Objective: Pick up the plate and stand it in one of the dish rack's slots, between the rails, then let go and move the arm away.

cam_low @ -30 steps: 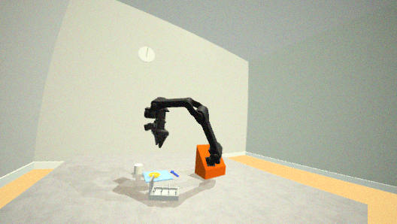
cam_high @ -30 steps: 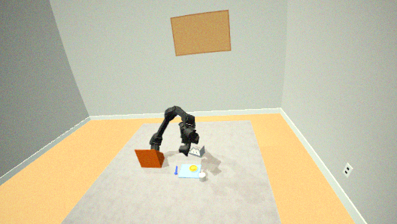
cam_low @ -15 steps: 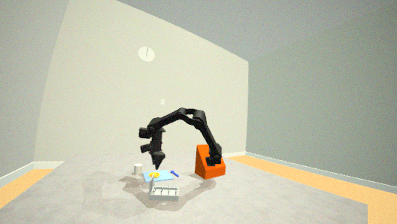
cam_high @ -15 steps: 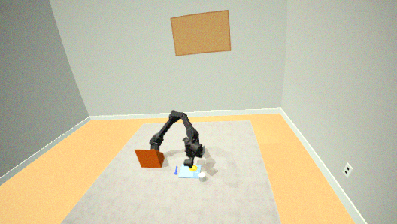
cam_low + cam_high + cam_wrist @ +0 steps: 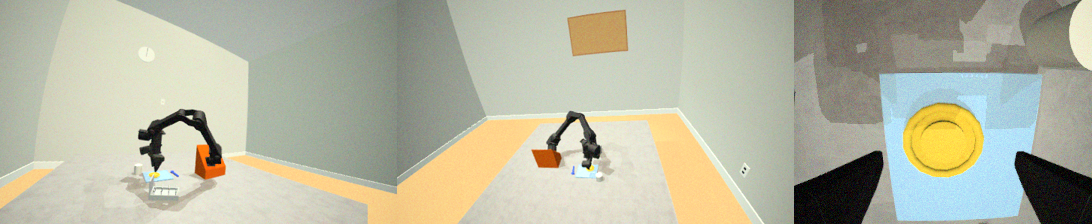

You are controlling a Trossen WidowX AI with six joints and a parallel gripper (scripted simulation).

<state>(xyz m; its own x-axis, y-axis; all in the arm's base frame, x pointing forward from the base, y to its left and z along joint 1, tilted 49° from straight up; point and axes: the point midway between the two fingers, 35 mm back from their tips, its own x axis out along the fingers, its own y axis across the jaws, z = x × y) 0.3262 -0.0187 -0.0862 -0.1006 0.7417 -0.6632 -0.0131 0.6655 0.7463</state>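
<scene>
My gripper tip is now 30 mm above the yellow plate. From my gripper tip the other things lie so: light blue mat (50 mm below, 30 mm behind, 10 mm to the right); white cup (80 mm to the right, 80 mm ahead, 20 mm below); small blue utensil (130 mm behind, 50 mm below, 20 mm to the right).
</scene>
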